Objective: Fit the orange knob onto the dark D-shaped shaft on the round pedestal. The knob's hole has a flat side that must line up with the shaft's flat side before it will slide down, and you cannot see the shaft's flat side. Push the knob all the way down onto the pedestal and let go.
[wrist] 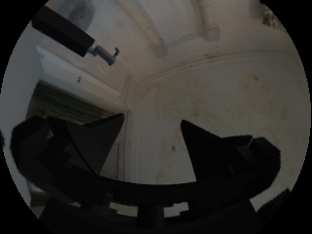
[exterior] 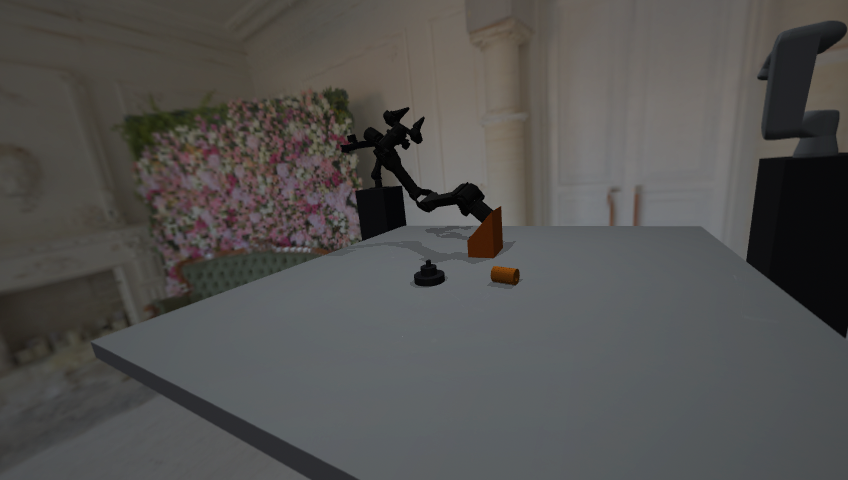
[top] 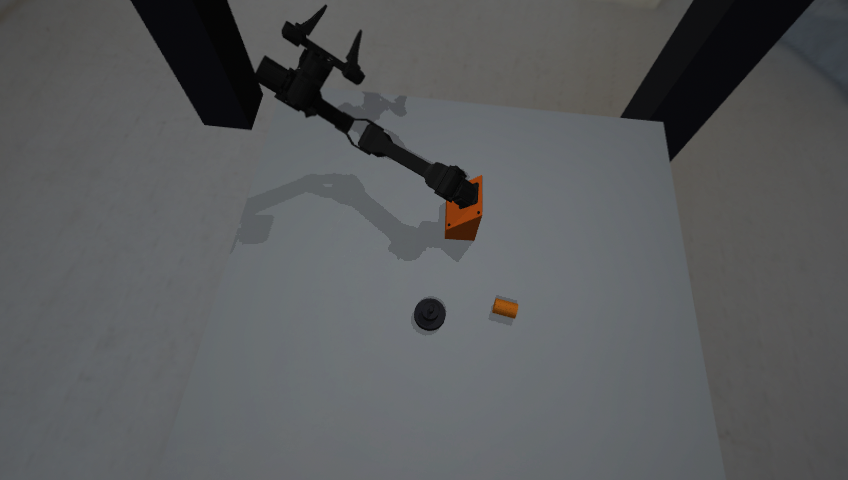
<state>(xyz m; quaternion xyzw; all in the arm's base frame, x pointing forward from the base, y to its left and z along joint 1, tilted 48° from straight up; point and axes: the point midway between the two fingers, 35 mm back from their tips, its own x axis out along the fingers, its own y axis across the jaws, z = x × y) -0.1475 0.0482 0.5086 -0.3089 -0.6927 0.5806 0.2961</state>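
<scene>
Now: gripper tip 430 mm short of the orange knob, 450 mm to the right of it and 510 mm above it. The rest, counted from my gripper tip: dark round pedestal: 460 mm ahead, 250 mm to the left, 500 mm below.
</scene>
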